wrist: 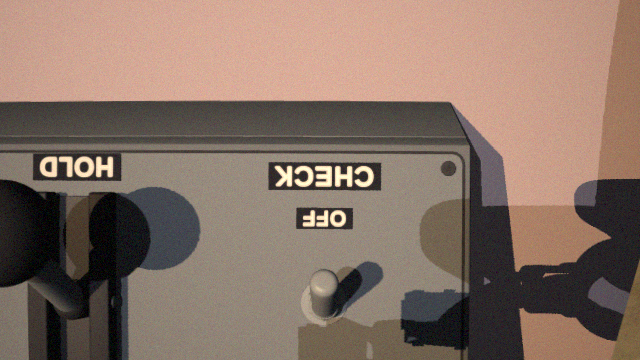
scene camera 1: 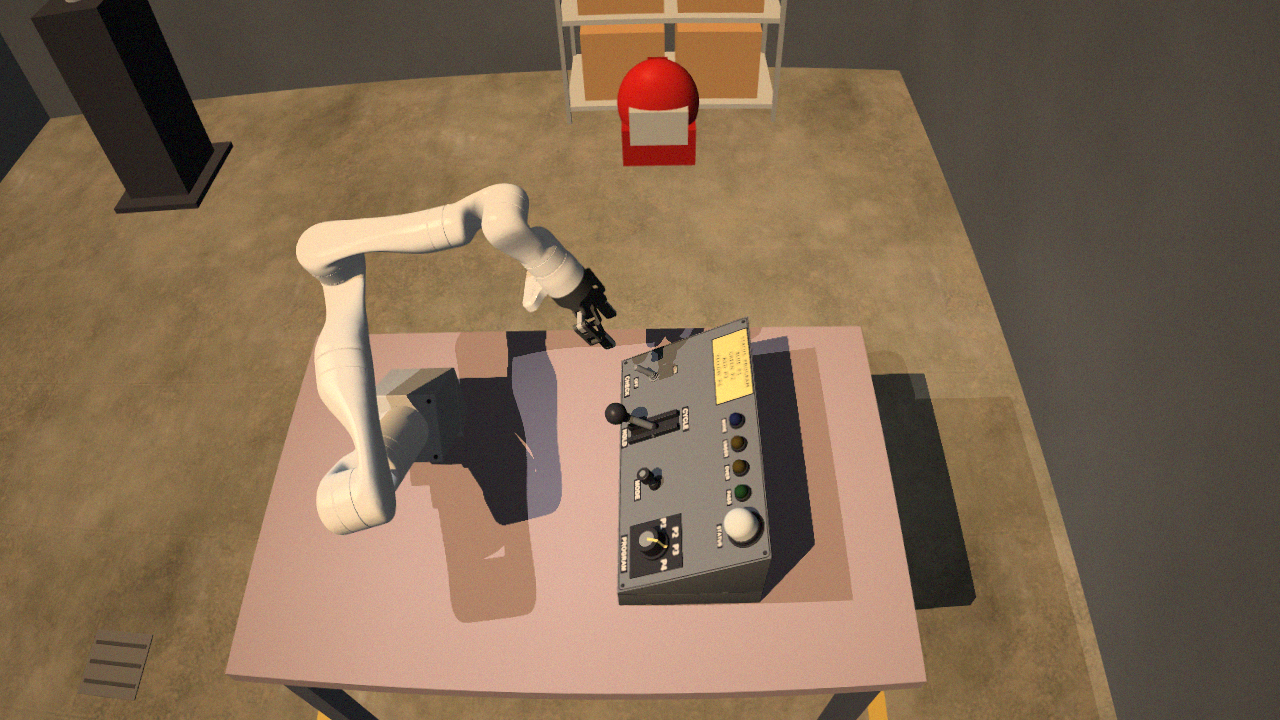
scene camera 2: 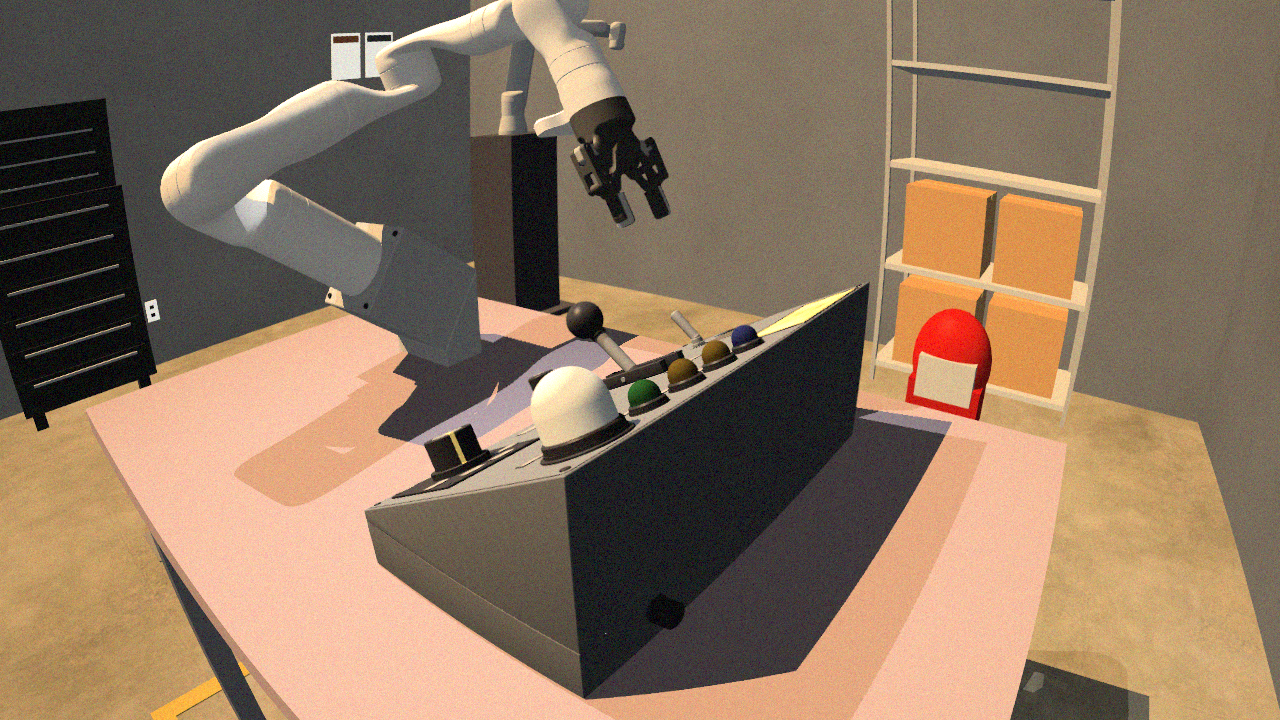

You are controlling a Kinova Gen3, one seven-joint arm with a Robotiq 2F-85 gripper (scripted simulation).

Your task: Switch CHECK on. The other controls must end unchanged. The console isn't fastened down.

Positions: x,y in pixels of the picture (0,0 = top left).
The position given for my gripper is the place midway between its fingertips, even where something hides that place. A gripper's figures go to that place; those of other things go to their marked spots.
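Labels:
Lens distances: my gripper (scene camera 2: 646,221) 0.83 m from the lens, a grey console (scene camera 2: 653,481) 0.45 m from the lens.

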